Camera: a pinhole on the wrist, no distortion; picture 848 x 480 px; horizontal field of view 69.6 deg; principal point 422.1 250.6 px. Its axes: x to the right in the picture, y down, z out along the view. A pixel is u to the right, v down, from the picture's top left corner.
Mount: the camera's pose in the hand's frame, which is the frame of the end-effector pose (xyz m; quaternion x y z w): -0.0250 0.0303 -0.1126 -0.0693 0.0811 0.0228 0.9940
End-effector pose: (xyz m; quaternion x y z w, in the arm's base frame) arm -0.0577 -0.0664 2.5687 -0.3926 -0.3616 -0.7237 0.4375
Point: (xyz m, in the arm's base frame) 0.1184 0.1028 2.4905
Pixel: outside the picture
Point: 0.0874 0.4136 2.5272
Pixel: 31 82
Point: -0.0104 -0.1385 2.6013
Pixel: 775 454
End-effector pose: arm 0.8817 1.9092 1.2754 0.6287 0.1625 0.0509 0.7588
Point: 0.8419 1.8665 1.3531
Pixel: 165 303
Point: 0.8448 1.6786 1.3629
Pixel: 139 179
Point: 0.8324 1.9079 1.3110
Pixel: 138 159
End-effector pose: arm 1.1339 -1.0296 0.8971 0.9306 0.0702 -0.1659 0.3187
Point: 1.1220 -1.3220 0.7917
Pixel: 401 380
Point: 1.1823 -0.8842 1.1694
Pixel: behind the camera
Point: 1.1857 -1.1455 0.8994
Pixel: 565 405
